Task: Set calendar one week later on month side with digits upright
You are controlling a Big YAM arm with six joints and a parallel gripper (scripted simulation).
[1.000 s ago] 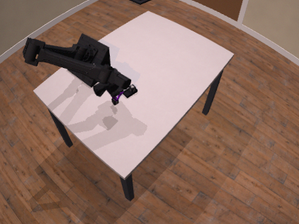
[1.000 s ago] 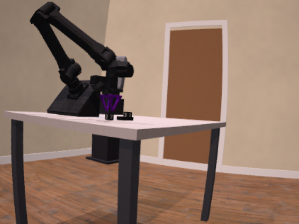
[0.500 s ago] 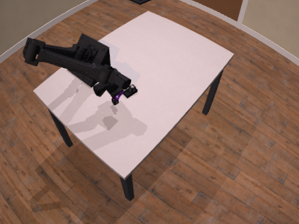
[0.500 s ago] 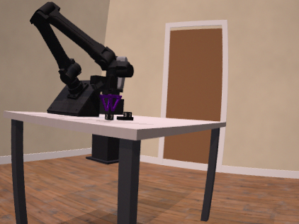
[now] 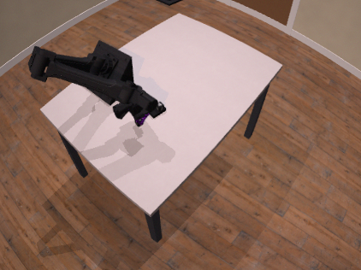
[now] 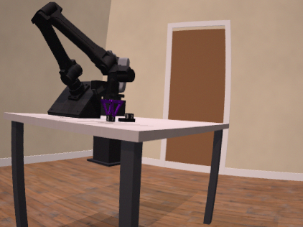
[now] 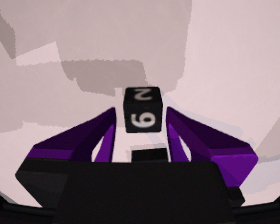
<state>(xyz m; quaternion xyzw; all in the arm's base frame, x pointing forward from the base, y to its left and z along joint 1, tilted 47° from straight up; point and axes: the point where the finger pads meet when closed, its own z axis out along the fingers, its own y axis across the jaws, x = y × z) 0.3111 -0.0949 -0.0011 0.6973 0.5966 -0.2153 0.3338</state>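
Now: hand 2 cm above the black date cube. From my hand the other things lie so: black tray 1 cm ahead, 11 cm to the left, 2 cm below.
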